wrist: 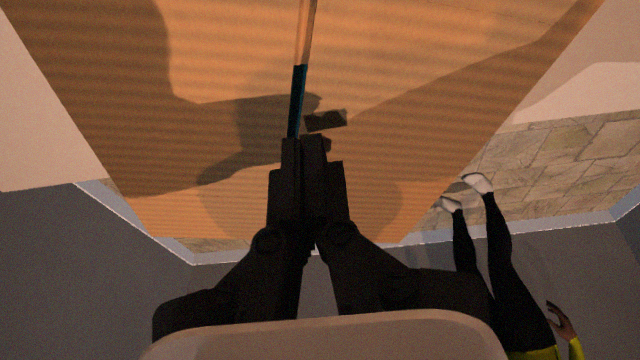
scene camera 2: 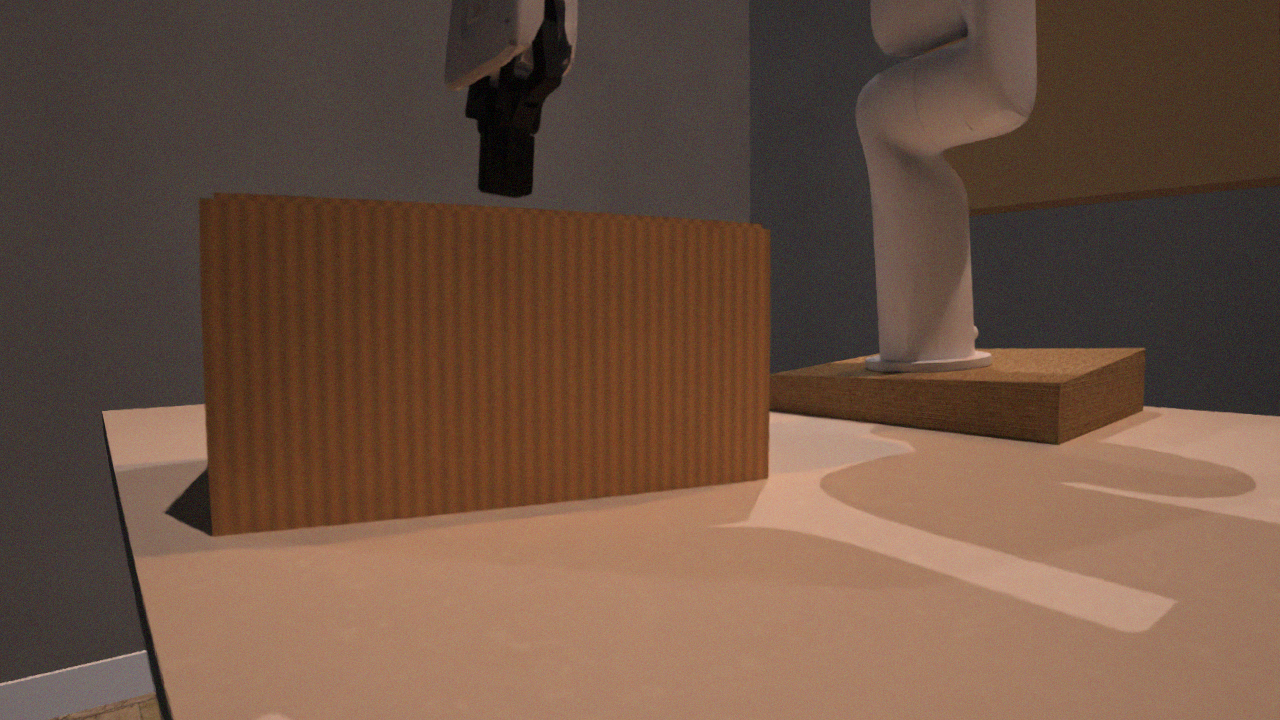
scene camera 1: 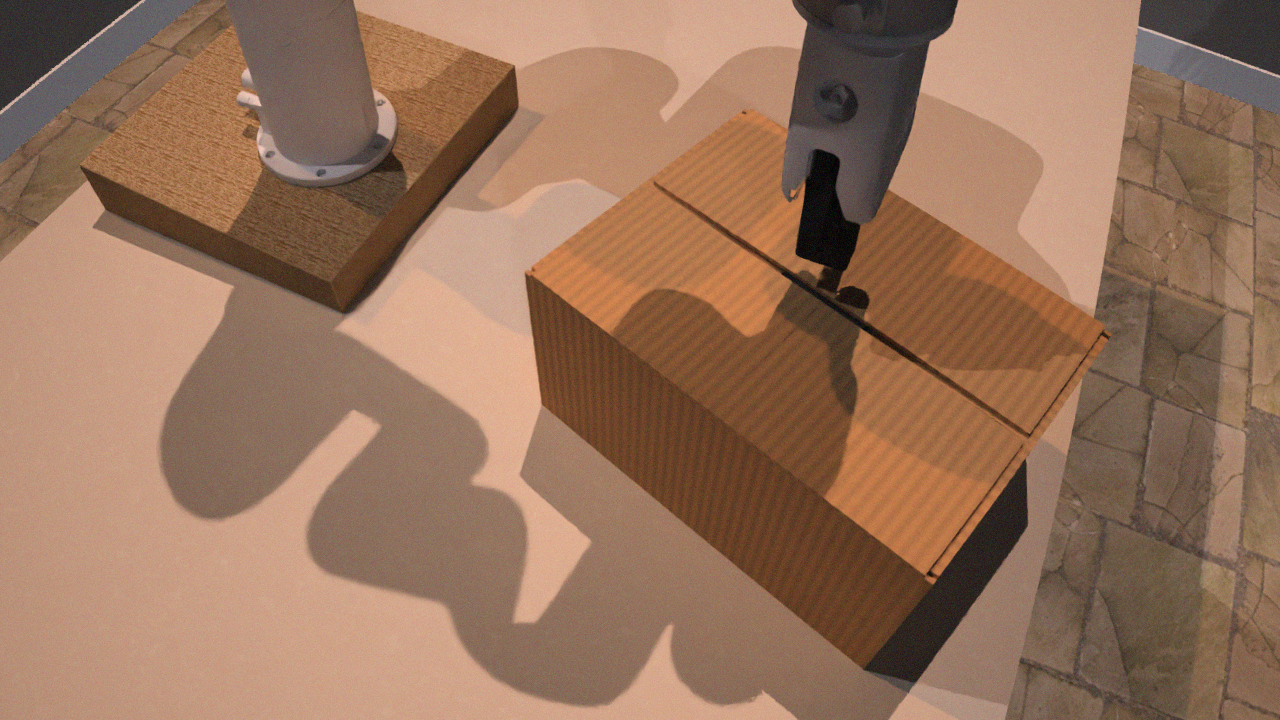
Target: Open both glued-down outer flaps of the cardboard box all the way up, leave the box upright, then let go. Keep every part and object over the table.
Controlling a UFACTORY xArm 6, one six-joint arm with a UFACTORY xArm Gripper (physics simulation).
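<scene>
The brown cardboard box stands upright on the table. Its near outer flap and far outer flap lie flat and closed, meeting at a narrow lengthwise seam. Part of the seam looks dark teal in the wrist view. My gripper is shut and empty, pointing down. Its fingertips are close above the seam, around the middle of the box; in scene camera 2 they show slightly above the top edge. The box's inside is hidden.
The robot's base stands on a wooden block on the table, to the box's left in scene camera 1. The table's right edge runs close to the box, with stone floor beyond. A person's legs show in the wrist view.
</scene>
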